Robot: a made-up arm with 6 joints. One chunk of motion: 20 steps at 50 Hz.
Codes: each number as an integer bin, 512 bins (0 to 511) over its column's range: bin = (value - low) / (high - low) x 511, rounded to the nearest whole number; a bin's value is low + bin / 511 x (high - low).
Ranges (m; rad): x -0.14..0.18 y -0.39..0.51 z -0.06..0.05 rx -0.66..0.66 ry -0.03..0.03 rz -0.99..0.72
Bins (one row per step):
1: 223 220 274 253 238 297
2: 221 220 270 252 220 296
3: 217 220 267 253 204 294
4: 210 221 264 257 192 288
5: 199 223 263 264 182 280
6: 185 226 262 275 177 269
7: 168 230 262 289 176 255
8: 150 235 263 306 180 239
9: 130 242 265 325 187 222
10: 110 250 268 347 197 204
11: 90 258 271 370 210 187
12: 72 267 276 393 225 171
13: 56 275 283 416 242 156
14: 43 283 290 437 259 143
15: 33 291 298 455 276 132
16: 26 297 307 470 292 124
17: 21 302 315 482 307 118
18: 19 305 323 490 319 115
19: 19 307 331 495 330 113
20: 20 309 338 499 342 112
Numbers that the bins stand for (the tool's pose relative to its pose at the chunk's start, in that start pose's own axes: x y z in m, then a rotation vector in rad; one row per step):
1: -0.0004 -0.0025 -0.0010 -0.0065 -0.0021 0.0039
2: -0.0016 -0.0025 -0.0019 -0.0090 -0.0042 0.0005
3: -0.0041 -0.0025 -0.0025 -0.0065 -0.0060 -0.0062
4: -0.0085 -0.0008 -0.0032 0.0039 -0.0075 -0.0262
5: -0.0154 0.0028 -0.0034 0.0220 -0.0086 -0.0530
6: -0.0241 0.0080 -0.0036 0.0504 -0.0092 -0.0898
7: -0.0348 0.0151 -0.0036 0.0865 -0.0093 -0.1367
8: -0.0461 0.0239 -0.0034 0.1305 -0.0089 -0.1902
9: -0.0586 0.0362 -0.0030 0.1795 -0.0080 -0.2471
10: -0.0711 0.0503 -0.0023 0.2364 -0.0069 -0.3073
11: -0.0836 0.0644 -0.0017 0.2958 -0.0053 -0.3642
12: -0.0949 0.0803 -0.0006 0.3552 -0.0036 -0.4178
13: -0.1049 0.0943 0.0009 0.4146 -0.0016 -0.4680
14: -0.1131 0.1084 0.0024 0.4688 0.0004 -0.5115
15: -0.1193 0.1225 0.0041 0.5153 0.0024 -0.5483
16: -0.1237 0.1331 0.0061 0.5541 0.0043 -0.5750
17: -0.1268 0.1419 0.0078 0.5851 0.0060 -0.5951
18: -0.1281 0.1472 0.0095 0.6058 0.0075 -0.6052
19: -0.1281 0.1507 0.0113 0.6187 0.0087 -0.6119
20: -0.1275 0.1542 0.0128 0.6290 0.0102 -0.6152

